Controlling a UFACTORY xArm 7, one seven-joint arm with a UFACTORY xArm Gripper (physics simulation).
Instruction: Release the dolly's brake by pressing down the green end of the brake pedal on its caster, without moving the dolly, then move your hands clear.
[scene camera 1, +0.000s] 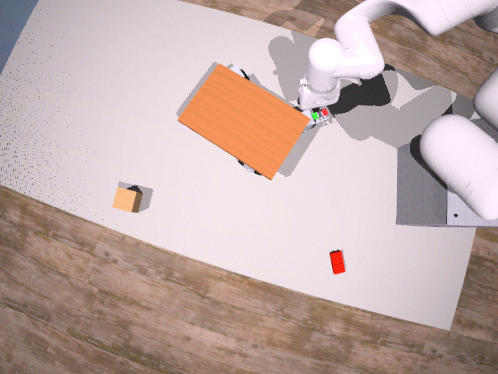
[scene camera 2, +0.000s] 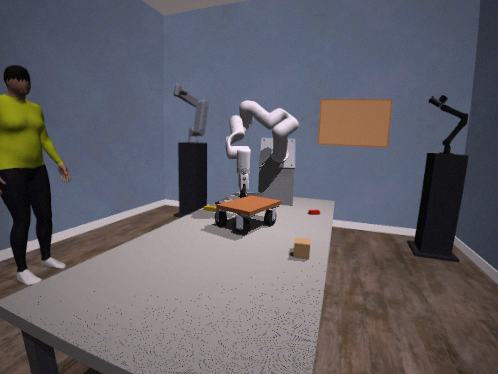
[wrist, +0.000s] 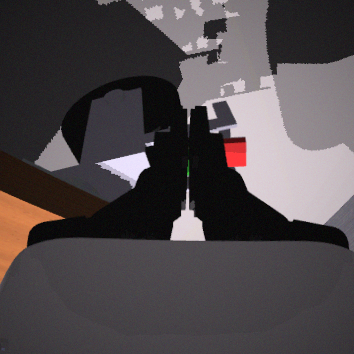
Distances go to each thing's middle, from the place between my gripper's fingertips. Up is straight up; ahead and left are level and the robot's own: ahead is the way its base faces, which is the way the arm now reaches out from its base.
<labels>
Now: hand 150 mm short of the dolly (scene camera 1: 249, 123), 90 mm to the right of it and 40 mm above it.
</labels>
